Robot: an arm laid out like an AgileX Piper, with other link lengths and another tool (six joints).
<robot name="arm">
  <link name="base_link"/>
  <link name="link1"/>
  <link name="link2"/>
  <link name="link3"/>
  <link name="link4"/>
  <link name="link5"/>
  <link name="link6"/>
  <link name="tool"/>
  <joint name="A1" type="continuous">
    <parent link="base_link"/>
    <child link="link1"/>
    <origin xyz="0 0 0.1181" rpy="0 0 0"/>
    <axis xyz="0 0 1"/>
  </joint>
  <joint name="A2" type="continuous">
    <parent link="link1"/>
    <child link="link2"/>
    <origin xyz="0 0 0" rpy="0 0 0"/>
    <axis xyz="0 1 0"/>
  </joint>
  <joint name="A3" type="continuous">
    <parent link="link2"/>
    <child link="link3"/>
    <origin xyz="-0.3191 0 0.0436" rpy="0 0 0"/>
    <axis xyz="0 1 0"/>
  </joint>
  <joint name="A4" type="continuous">
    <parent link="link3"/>
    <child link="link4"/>
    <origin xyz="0.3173 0 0.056" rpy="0 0 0"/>
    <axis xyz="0.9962 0 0.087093"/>
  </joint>
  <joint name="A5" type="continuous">
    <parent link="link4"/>
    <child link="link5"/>
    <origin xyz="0 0 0" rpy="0 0 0"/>
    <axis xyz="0 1 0"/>
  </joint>
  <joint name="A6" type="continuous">
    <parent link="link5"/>
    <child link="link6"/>
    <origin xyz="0.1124 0 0.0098" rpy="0 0 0"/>
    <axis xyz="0.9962 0 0.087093"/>
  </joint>
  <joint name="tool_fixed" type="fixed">
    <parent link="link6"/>
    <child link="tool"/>
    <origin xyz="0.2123 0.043 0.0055" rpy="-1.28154 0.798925 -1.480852"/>
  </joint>
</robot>
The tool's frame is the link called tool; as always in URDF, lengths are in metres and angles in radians. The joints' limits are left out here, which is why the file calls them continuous.
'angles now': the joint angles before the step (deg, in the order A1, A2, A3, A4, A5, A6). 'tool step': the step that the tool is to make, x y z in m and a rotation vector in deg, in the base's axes. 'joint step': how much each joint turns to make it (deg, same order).
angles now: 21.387, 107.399, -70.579, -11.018, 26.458, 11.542
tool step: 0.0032, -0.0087, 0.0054, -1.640, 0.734, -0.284
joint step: -0.292, 0.264, -2.220, -1.052, 3.297, -0.042
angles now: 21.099, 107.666, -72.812, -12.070, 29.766, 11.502
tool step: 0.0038, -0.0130, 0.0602, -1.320, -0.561, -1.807
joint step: -0.177, -3.910, -5.824, -0.563, 9.905, -0.060
